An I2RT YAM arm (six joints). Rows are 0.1 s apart.
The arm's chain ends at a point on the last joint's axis. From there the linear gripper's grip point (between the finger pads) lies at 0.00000 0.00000 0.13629 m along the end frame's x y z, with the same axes.
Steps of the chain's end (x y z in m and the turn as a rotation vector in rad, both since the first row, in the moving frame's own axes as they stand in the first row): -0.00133, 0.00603, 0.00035, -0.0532, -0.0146, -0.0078; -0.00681, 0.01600, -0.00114, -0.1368, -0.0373, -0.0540; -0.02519, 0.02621, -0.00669, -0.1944, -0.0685, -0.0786; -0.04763, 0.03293, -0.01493, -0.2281, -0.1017, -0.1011
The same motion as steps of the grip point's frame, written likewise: -0.00329, 0.01328, 0.00014, -0.0532, -0.0146, -0.0078; -0.01137, 0.03471, -0.00251, -0.1368, -0.0373, -0.0540; -0.03341, 0.05286, -0.00957, -0.1944, -0.0685, -0.0786; -0.05976, 0.06434, -0.01915, -0.2281, -0.1017, -0.1011
